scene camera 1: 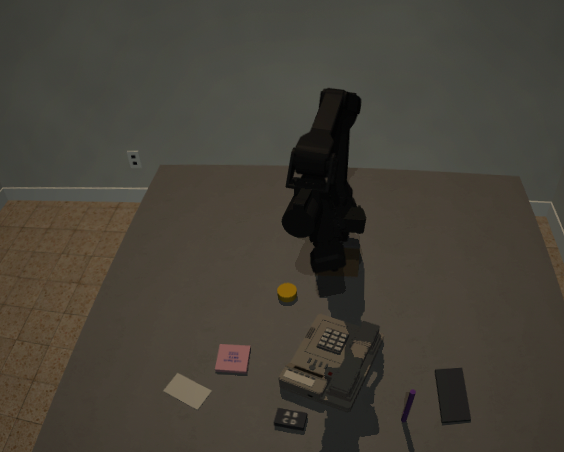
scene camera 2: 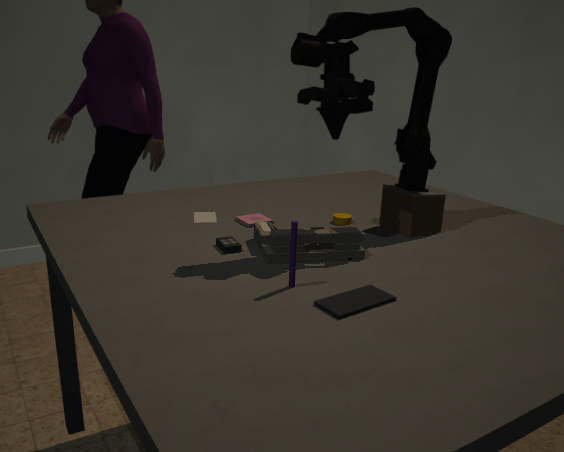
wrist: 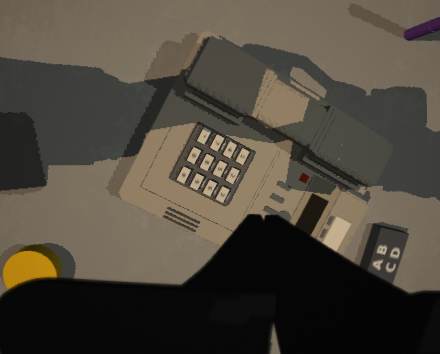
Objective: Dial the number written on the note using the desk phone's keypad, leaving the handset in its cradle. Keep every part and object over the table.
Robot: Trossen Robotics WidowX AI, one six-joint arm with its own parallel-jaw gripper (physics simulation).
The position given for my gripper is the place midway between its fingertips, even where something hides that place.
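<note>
You'd find my gripper (scene camera 2: 335,139) here, and it's in scene camera 1 as well, that's my gripper (scene camera 1: 335,270), plus the wrist view gives me the gripper (wrist: 261,228). There's a desk phone (scene camera 1: 311,371), and the wrist view has the phone (wrist: 281,180) too. I can also see a keypad (wrist: 192,142) and a cream paper (scene camera 1: 191,393), but in the wrist view the paper is out of frame.
</note>
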